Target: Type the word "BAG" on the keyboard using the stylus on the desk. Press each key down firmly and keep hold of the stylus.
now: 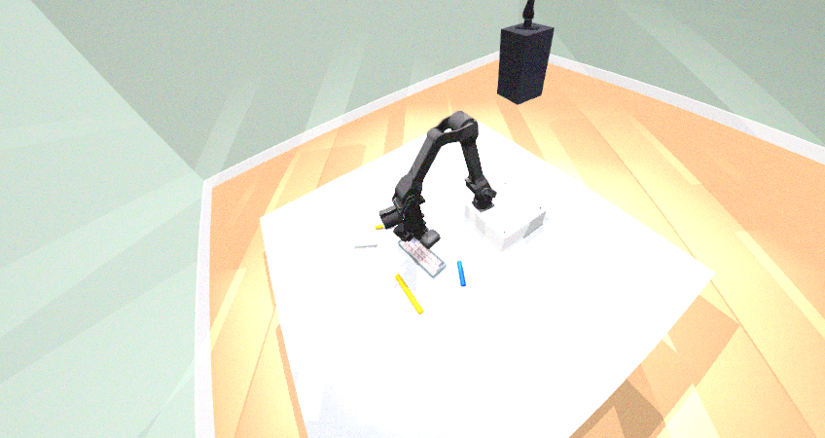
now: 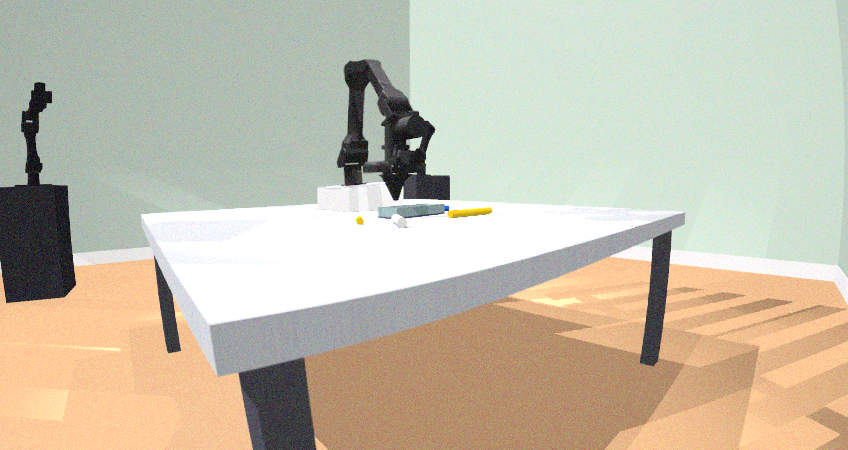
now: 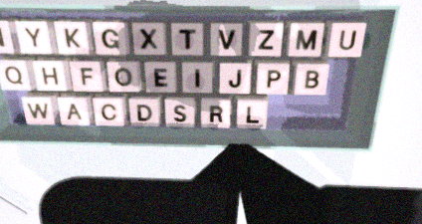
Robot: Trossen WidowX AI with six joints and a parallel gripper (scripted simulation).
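Right now my gripper tip is 90 mm to the right of the key, 30 mm above it and 10 mm past it. Round my gripper tip: stylus: 150 mm to the left, 80 mm behind, 30 mm below; then yellow-ended stick: 150 mm to the right, 90 mm ahead, 30 mm below; then thin white tip: 120 mm to the left, 90 mm behind, 30 mm below.
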